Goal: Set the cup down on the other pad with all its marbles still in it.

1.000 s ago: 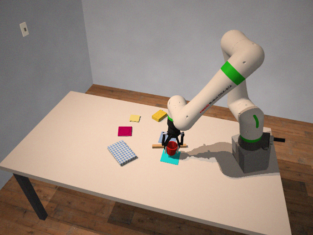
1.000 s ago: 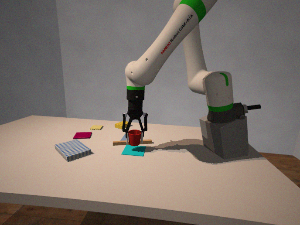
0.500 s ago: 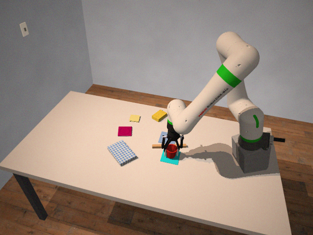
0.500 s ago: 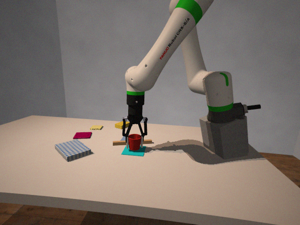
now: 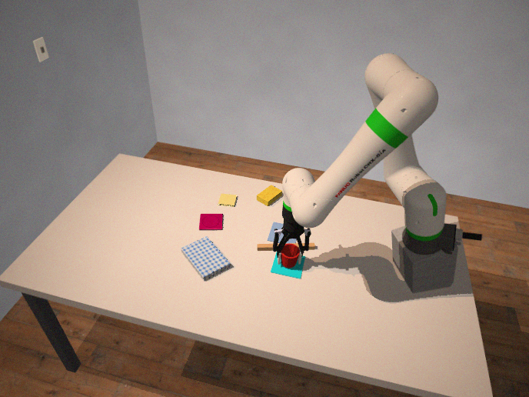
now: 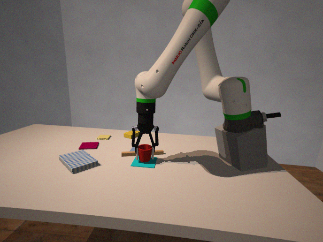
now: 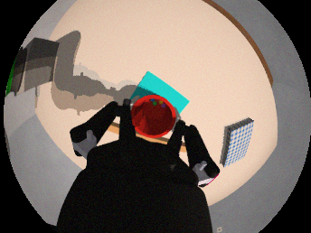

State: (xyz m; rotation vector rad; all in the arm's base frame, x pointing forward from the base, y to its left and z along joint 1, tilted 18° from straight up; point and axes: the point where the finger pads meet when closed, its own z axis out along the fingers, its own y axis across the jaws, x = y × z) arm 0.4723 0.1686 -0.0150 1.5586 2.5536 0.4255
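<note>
My hand is 60 mm above the cyan pad. The rest, counted from my hand: red cup: 20 mm below; then wooden rail: 80 mm to the right, 50 mm below, 40 mm ahead.
</note>
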